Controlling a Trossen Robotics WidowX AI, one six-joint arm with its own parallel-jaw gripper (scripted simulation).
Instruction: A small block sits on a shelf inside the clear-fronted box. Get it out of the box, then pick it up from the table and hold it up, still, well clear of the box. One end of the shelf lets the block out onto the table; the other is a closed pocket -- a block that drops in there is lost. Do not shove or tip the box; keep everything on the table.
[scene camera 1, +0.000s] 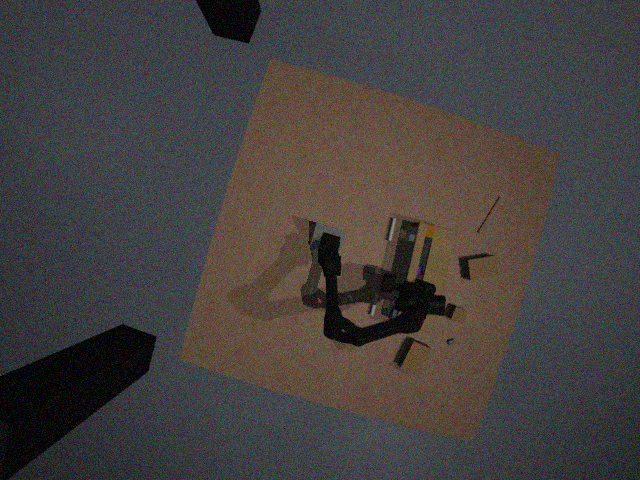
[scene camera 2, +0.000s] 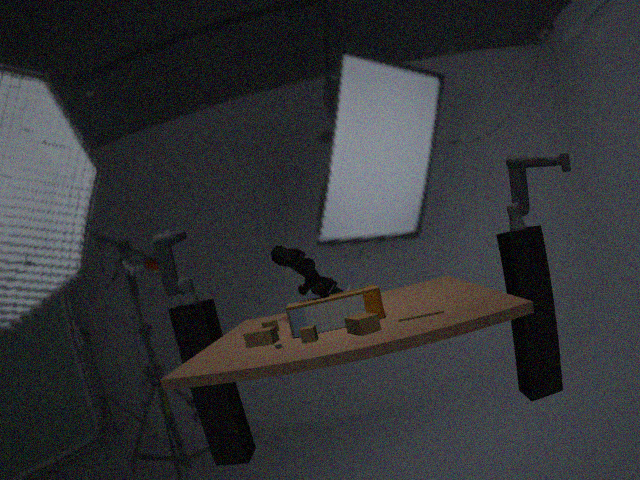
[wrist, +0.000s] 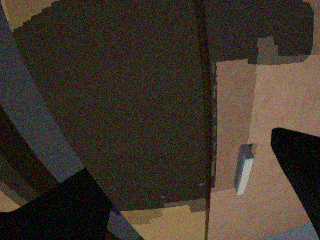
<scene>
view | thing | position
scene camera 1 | gripper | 404, 277
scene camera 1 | clear-fronted box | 430, 246
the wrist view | gripper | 194, 151
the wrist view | clear-fronted box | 128, 97
</scene>
